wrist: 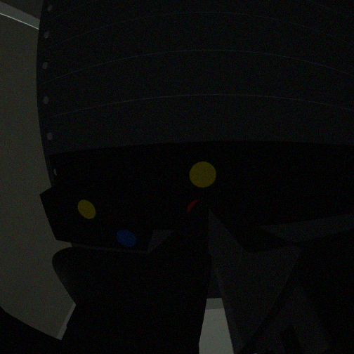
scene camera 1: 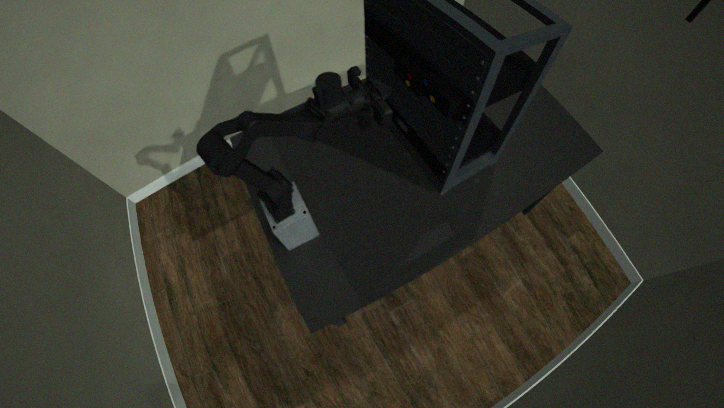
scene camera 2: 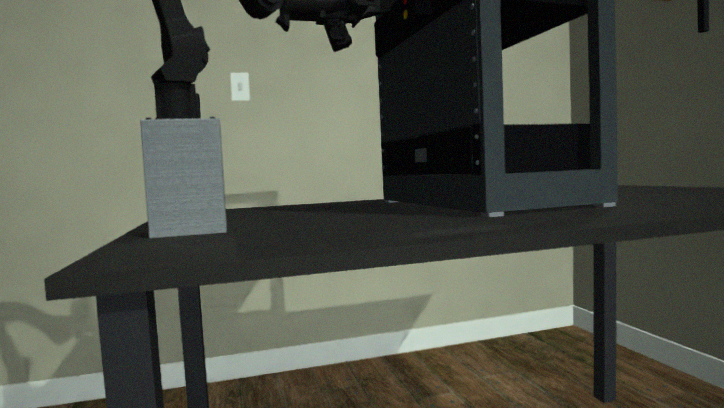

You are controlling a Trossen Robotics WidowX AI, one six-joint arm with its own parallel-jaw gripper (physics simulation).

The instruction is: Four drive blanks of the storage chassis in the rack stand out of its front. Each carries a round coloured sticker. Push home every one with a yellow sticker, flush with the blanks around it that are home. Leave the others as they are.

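The wrist view shows the chassis front upside down. One yellow sticker (wrist: 202,174) (scene camera 1: 407,83) (scene camera 2: 405,14) sits beside the red sticker (wrist: 191,205) (scene camera 1: 409,76) (scene camera 2: 405,1). Another yellow sticker (wrist: 86,209) (scene camera 1: 431,99) is at the left in the wrist view, near the blue sticker (wrist: 126,238) (scene camera 1: 425,82). The blanks with these last two visibly stand out. How far the other two stand out is too dark to tell. My gripper (wrist: 204,207) (scene camera 1: 394,89) is shut and empty. Its tips are close to the red-stickered blank and partly cover the red sticker in the wrist view; contact is unclear.
The rack (scene camera 1: 478,114) (scene camera 2: 491,106) stands on the dark table (scene camera 1: 385,238) (scene camera 2: 314,238). The arm's grey base block (scene camera 1: 296,230) (scene camera 2: 184,177) stands at the table's left part. A pale wall (scene camera 1: 177,45) (scene camera 2: 303,136) is behind.
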